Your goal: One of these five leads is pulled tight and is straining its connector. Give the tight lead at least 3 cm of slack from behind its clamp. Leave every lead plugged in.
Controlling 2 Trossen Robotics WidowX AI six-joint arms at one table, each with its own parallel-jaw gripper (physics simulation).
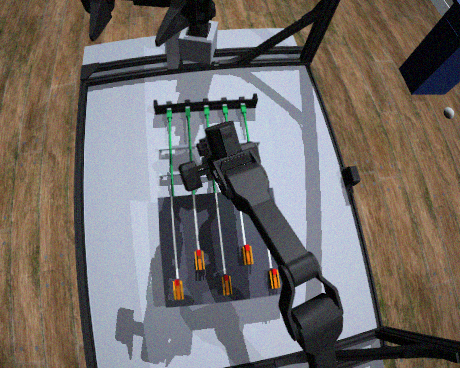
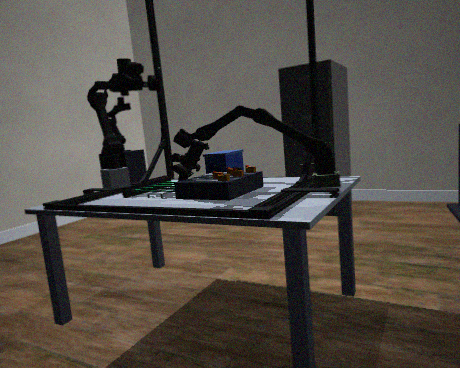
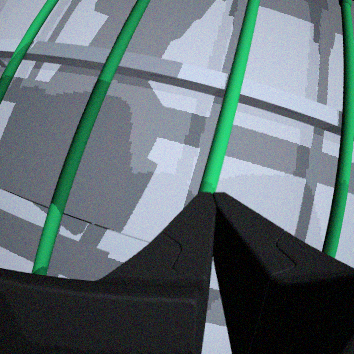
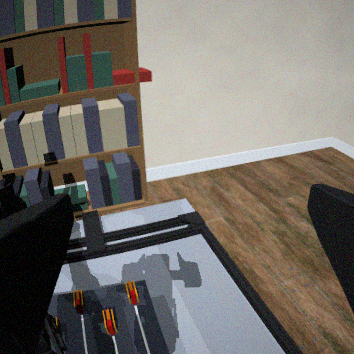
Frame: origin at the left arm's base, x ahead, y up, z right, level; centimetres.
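Seen in the pictures: left gripper, fingertip midpoint: (image 3: 210, 205); right gripper, fingertip midpoint: (image 1: 123, 41) (image 2: 148, 81) (image 4: 193, 202); left arm's base at its link origin: (image 2: 325, 173); right arm's base at its link origin: (image 1: 198, 29) (image 2: 114, 168).
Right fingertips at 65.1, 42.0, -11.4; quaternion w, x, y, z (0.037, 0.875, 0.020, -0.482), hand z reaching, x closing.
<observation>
Offsets run from my right fingertips to a thing's top centre, as dx, dy, dz. "*": to the spot under its first point.
Five leads run from a black clamp bar {* +14.5, -43.2, +16.8} (image 1: 205, 104) across two grey guide bars {* +5.8, -44.9, +2.8} (image 1: 168, 150) onto a dark block (image 1: 168, 255) (image 2: 210, 190). They are green at the back and white over the block. Each ends in an orange and red connector, such as the front left connector {* -28.6, -37.6, -6.7} (image 1: 178, 288). My left gripper (image 1: 209, 169) (image 2: 182, 171) (image 3: 210, 205) is shut and empty. Its tips sit low on the green part of the middle lead {* +1.7, -43.9, +13.2} (image 3: 228, 105) (image 1: 207, 118), between the guide bars. My right gripper (image 4: 193, 202) (image 2: 120, 102) is open and empty, raised high at the back of the table.
A black frame (image 1: 80, 182) rims the table. The right arm's grey pedestal (image 1: 197, 45) stands behind the clamp bar. A blue box (image 2: 223, 160) shows behind the block. A dark cabinet (image 2: 331, 109) and a bookshelf (image 4: 105, 89) stand off the table.
</observation>
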